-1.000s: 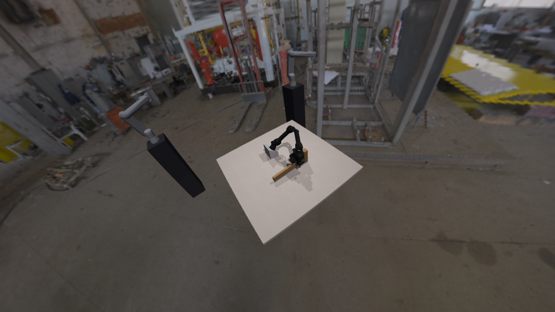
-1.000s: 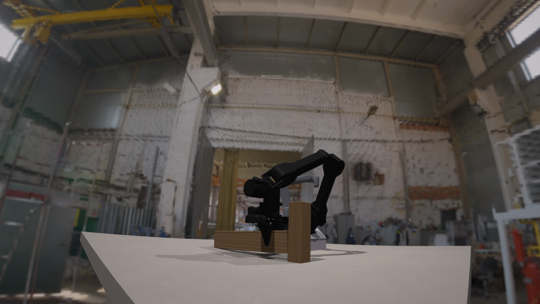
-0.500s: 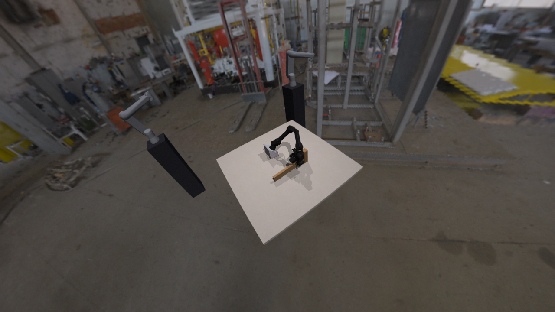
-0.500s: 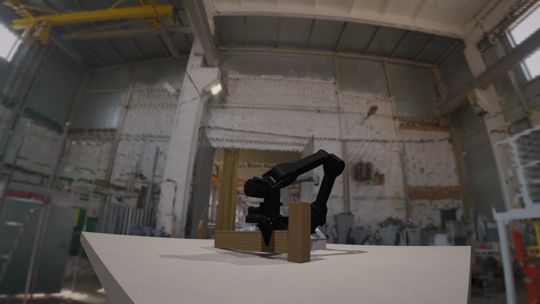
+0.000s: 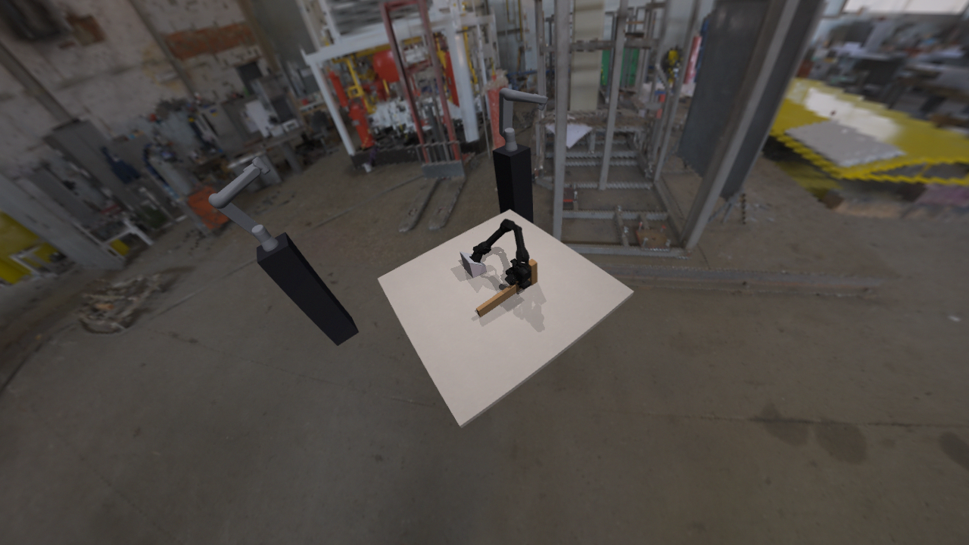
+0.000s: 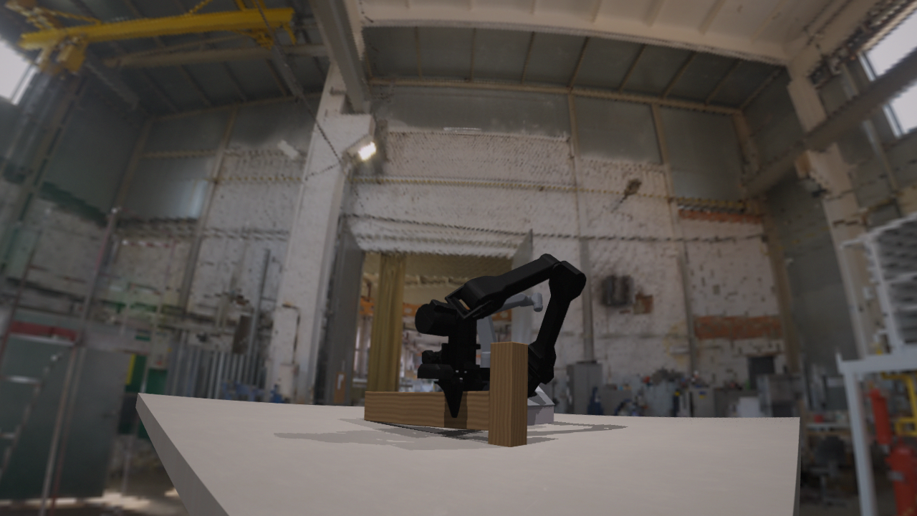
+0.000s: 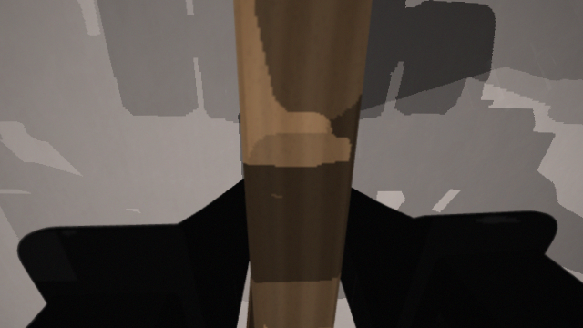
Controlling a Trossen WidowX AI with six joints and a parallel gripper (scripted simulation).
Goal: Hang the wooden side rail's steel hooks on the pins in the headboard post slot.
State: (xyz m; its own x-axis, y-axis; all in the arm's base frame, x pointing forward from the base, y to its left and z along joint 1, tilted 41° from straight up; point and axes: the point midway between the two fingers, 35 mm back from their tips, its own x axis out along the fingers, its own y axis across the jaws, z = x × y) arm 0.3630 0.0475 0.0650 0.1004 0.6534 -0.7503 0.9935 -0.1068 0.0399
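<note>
Now: gripper tip 1 cm short of the headboard post, 11 cm to the right of it and 4 cm below it.
</note>
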